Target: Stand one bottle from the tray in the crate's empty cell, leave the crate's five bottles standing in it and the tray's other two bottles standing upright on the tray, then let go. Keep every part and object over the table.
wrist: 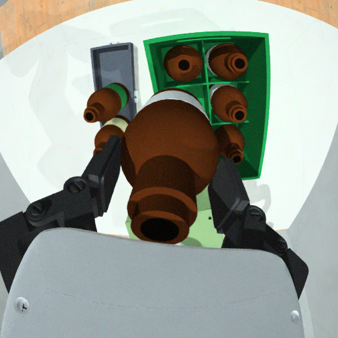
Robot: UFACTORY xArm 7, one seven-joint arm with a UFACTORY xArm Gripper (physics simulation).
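Note:
My gripper [168,163] is shut on a brown bottle [167,137] with a white band; its neck points toward the camera. The green crate [265,100] is behind and to the right of it. In the crate, brown bottles stand at the back left [183,64], back right [229,61], middle right [229,102] and front right [231,141]. Part of the middle-left cell shows without a bottle; the held bottle hides the rest and the front-left cell. The grey tray [113,60] at the left bears a green-banded bottle [107,102] and a cream-banded bottle [109,137], partly hidden by the left finger.
The white table top [45,125] extends around the tray and crate. The crate's left wall stands close to the tray's right side. A pale green surface [207,227] shows below the held bottle, near the table's front edge. A wooden floor [30,20] lies beyond the table's far edge.

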